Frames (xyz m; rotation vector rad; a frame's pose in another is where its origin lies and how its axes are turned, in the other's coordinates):
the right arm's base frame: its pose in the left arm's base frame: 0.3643 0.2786 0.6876 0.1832 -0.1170 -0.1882
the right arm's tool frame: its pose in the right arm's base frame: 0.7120 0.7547 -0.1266 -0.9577 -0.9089 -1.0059
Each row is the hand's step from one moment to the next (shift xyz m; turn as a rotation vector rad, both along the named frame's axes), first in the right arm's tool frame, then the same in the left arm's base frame.
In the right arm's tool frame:
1: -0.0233 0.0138 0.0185 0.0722 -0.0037 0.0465
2: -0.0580 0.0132 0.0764 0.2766 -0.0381 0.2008
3: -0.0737 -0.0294 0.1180 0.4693 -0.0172 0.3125
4: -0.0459 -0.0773 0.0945 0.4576 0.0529 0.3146
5: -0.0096 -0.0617 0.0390 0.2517 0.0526 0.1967
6: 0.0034 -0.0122 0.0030 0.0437 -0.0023 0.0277
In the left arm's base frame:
1: 0.0107 0.0282 -0.0129 0.0017 0.0075 0.0856
2: 0.0045 0.0953 -0.0164 -0.0182 0.0467 0.3402
3: -0.0410 0.1359 -0.0078 0.0173 0.0581 0.5608
4: -0.0850 0.0985 0.0090 0.0858 0.0709 0.5466
5: -0.0638 0.0340 0.0140 0.0697 0.0618 0.3101
6: -0.0119 0.0001 0.0052 0.0010 0.0041 0.0516

